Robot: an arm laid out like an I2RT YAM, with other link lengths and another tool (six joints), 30 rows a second.
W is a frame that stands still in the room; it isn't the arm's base.
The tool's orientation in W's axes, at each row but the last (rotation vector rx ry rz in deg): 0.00, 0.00, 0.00; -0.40, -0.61, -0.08; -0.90, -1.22, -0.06; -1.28, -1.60, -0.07; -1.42, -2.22, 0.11; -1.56, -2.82, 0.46; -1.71, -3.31, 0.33; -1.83, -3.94, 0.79; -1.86, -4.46, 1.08; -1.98, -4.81, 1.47
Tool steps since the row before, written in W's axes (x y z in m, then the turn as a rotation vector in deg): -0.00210, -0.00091, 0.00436, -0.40, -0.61, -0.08; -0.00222, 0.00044, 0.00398, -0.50, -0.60, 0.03; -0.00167, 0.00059, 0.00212, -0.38, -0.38, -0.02; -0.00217, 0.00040, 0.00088, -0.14, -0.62, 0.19; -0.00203, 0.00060, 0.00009, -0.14, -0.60, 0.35; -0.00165, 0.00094, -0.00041, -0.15, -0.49, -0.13; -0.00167, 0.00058, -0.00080, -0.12, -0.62, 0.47; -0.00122, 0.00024, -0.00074, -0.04, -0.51, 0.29; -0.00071, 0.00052, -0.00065, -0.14, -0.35, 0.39; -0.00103, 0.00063, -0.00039, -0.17, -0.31, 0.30
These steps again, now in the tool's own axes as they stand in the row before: -0.00210, -0.00091, 0.00436, -0.40, -0.61, -0.08; -0.00218, 0.00041, 0.00401, -0.50, -0.60, 0.03; -0.00162, 0.00055, 0.00216, -0.38, -0.38, -0.02; -0.00214, 0.00038, 0.00095, -0.13, -0.62, 0.18; -0.00202, 0.00060, 0.00018, -0.13, -0.61, 0.34; -0.00166, 0.00096, -0.00030, -0.16, -0.49, -0.14; -0.00171, 0.00061, -0.00068, -0.10, -0.63, 0.46; -0.00126, 0.00028, -0.00065, -0.03, -0.52, 0.28; -0.00075, 0.00055, -0.00058, -0.12, -0.36, 0.39; -0.00104, 0.00067, -0.00028, -0.15, -0.32, 0.30
